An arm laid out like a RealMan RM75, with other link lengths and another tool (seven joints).
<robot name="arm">
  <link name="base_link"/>
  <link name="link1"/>
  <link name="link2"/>
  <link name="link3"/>
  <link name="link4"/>
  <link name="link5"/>
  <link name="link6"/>
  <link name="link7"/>
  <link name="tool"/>
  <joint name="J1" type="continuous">
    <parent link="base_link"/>
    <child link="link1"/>
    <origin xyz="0 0 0.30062"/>
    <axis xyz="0 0 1"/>
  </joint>
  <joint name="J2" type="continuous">
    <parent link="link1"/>
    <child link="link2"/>
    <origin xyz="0 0 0" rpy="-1.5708 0 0"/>
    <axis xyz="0 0 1"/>
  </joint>
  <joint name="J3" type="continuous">
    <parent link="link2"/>
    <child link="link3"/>
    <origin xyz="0 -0.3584 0" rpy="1.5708 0 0"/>
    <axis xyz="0 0 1"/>
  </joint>
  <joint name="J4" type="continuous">
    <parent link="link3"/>
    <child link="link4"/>
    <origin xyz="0 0 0" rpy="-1.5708 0 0"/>
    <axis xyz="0 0 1"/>
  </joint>
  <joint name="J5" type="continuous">
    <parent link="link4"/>
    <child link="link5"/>
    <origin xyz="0 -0.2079 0" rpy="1.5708 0 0"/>
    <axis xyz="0 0 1"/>
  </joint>
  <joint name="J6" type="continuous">
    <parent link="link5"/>
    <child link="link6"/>
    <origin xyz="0 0 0" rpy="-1.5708 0 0"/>
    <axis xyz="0 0 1"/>
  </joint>
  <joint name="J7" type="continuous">
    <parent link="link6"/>
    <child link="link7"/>
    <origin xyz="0 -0.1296 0" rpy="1.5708 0 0"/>
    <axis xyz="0 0 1"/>
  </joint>
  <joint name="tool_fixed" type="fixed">
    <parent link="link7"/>
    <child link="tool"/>
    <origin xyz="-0.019 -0.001 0.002" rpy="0 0.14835 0.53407"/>
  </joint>
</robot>
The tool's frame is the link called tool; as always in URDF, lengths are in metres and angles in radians. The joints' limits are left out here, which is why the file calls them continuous.
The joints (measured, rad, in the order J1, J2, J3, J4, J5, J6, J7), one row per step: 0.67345, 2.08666, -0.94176, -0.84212, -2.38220, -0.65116, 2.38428; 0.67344, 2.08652, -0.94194, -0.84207, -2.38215, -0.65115, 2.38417; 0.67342, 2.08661, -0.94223, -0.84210, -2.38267, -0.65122, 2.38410; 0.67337, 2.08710, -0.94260, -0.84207, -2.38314, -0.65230, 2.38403; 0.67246, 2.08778, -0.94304, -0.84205, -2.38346, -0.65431, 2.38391; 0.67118, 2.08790, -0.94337, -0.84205, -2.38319, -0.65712, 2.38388; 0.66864, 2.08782, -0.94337, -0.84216, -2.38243, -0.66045, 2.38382; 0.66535, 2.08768, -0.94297, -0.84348, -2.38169, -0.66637, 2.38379; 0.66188, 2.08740, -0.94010, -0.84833, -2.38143, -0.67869, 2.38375; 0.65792, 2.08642, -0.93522, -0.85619, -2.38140, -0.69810, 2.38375; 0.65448, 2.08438, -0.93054, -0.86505, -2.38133, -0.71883, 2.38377; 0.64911, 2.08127, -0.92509, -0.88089, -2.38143, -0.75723, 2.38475; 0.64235, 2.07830, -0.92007, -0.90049, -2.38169, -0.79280, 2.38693; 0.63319, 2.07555, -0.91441, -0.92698, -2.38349, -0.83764, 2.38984; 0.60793, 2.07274, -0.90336, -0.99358, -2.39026, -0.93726, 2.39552; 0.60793, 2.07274, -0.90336, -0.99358, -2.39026, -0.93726, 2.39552
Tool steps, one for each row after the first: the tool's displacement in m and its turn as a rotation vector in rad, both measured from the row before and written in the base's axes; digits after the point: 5 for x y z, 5 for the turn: 0.00001, 0.00001, 0.00004, -0.00007, -0.00024, 0.00011; -0.00002, -0.00003, -0.00011, -0.00044, -0.00064, 0.00015; -0.00009, -0.00016, -0.00048, -0.00175, -0.00006, 0.00010; 0.00028, -0.00051, -0.00071, -0.00279, 0.00039, -0.00070; 0.00053, -0.00059, -0.00045, -0.00296, 0.00085, -0.00115; 0.00119, -0.00097, -0.00031, -0.00292, 0.00143, -0.00247; 0.00134, -0.00126, -0.00023, -0.00429, 0.00201, -0.00264; 0.00097, -0.00141, 0.00036, -0.00643, 0.00361, -0.00170; 0.00087, -0.00168, 0.00099, -0.00948, 0.00506, -0.00122; 0.00054, -0.00140, 0.00164, -0.00955, 0.00421, 0.00010; 0.00010, -0.00251, 0.00198, -0.02059, 0.00705, 0.00181; 0.00001, -0.00260, 0.00304, -0.01555, 0.00573, 0.00252; -0.00016, -0.00369, 0.00357, -0.01991, 0.00535, 0.00369; 0.00004, -0.01045, 0.00760, -0.04331, 0.00602, 0.00843; 0.00000, 0.00000, 0.00000, 0.00000, 0.00000, 0.00000
